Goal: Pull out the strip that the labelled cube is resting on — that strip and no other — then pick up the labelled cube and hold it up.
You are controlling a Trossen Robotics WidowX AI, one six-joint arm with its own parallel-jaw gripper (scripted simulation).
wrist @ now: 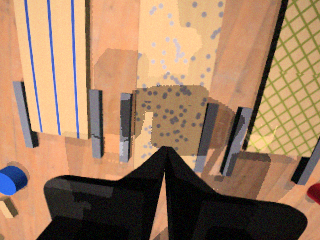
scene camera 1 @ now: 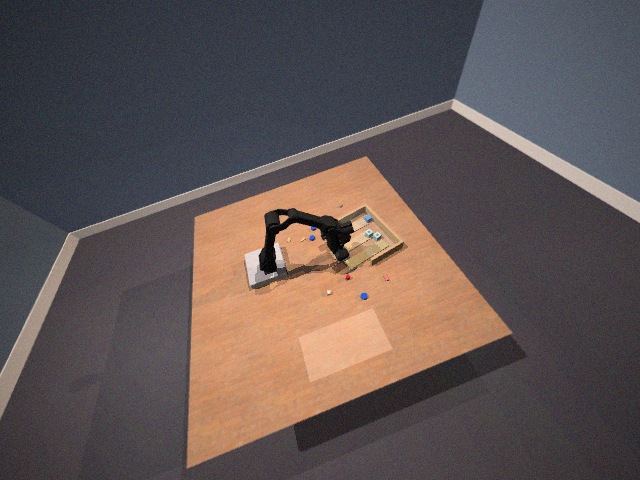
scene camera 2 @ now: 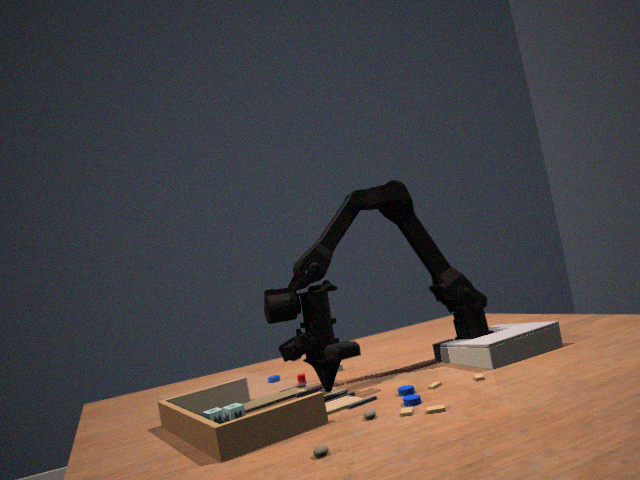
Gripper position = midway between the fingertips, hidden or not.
In view: the gripper (scene camera 2: 328,391).
The gripper also shows in the wrist view (wrist: 166,151).
